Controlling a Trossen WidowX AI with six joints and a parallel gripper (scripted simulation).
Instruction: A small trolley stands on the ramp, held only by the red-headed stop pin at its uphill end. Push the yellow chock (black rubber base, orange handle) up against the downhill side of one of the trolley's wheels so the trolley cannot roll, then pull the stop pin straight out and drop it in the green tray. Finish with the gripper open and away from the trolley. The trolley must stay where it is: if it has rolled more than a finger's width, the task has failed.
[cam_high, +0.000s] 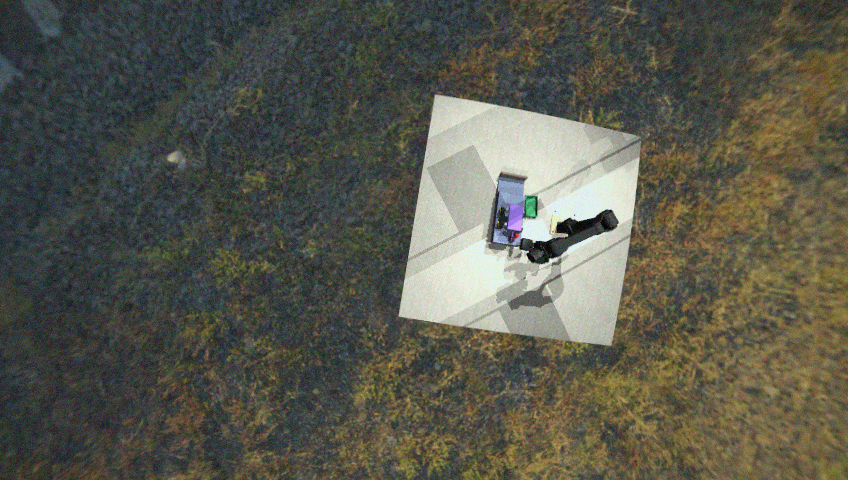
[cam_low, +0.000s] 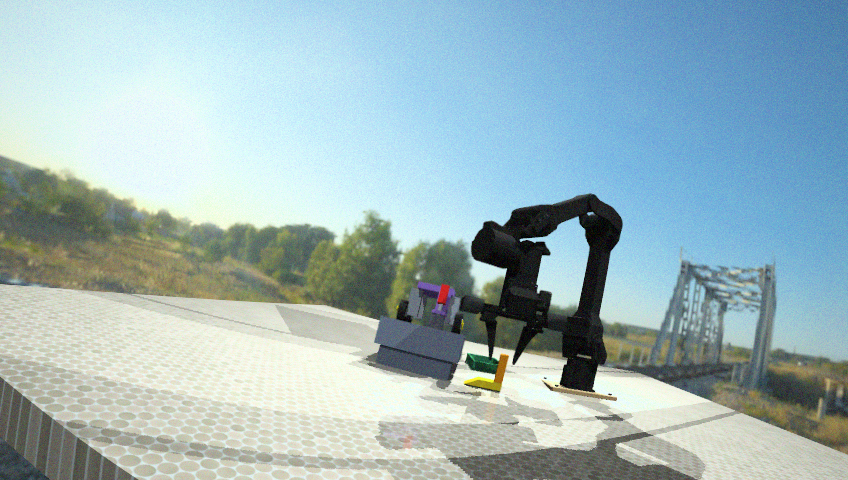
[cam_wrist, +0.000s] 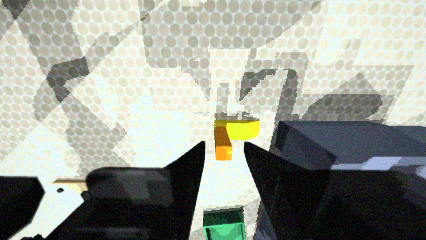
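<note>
My gripper tip is now 3 cm above the yellow chock and 2 cm short of it. From my gripper tip the other things lie so: grey-blue ramp 14 cm to the right, 14 cm ahead, 1 cm below; purple trolley 14 cm ahead, 13 cm to the right, 6 cm above; red-headed stop pin 13 cm ahead, 7 cm above, 4 cm to the right.
</note>
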